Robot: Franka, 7 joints.
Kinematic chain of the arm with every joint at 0, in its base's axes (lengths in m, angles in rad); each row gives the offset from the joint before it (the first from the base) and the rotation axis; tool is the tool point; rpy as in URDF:
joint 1: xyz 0 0 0.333 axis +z
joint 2: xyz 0 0 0 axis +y
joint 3: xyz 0 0 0.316 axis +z
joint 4: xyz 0.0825 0 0 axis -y
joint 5: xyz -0.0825 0 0.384 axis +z
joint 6: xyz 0 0 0 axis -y
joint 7: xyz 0.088 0 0 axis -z
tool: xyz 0 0 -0.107 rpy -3.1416 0 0
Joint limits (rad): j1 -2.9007..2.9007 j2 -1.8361..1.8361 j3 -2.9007..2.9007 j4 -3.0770..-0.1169 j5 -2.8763..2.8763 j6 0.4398..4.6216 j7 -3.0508..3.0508
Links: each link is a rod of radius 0.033 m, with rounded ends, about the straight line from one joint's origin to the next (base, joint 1, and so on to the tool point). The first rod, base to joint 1, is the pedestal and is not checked.
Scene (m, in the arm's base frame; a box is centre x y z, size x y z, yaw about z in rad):
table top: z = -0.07
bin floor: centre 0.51 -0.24 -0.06 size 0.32 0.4 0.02 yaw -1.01
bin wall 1: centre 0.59 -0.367 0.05 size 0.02 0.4 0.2 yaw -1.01
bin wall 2: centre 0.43 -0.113 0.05 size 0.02 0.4 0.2 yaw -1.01
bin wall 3: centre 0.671 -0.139 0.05 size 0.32 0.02 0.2 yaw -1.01
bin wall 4: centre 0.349 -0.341 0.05 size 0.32 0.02 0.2 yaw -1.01
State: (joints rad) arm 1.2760 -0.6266 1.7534 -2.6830 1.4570 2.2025 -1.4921
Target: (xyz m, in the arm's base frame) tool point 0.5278 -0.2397 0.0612
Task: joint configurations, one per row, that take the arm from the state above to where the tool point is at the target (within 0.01 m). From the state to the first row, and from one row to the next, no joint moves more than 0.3 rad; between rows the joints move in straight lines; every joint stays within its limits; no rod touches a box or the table.
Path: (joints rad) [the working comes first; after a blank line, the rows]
Joints at the target: 2.8523 -0.8277 2.9007 -1.8838 1.5809 1.9767 -1.4921
Straight joint move there: touches bin wall 4.

1: 1.4861 -0.3734 1.8617 -2.5128 1.5895 2.2162 -1.5520
2: 1.6961 -0.1201 1.9700 -2.3425 1.7221 2.2299 -1.6119
3: 1.9062 0.1331 2.0783 -2.1723 1.8546 2.2436 -1.6719
4: 2.1162 0.3864 2.1866 -2.0020 1.9871 2.2574 -1.7318
5: 2.3595 0.1284 2.4153 -2.0232 1.8350 2.1291 -1.6519
6: 2.6028 -0.1296 2.6440 -2.0445 1.6828 2.0009 -1.5720
7: 2.8460 -0.3875 2.8727 -2.0657 1.5307 1.8727 -1.4921
8: 2.8492 -0.6076 2.8867 -1.9747 1.5558 1.9247 -1.4921
9: 2.8523 -0.8277 2.9007 -1.8838 1.5809 1.9767 -1.4921

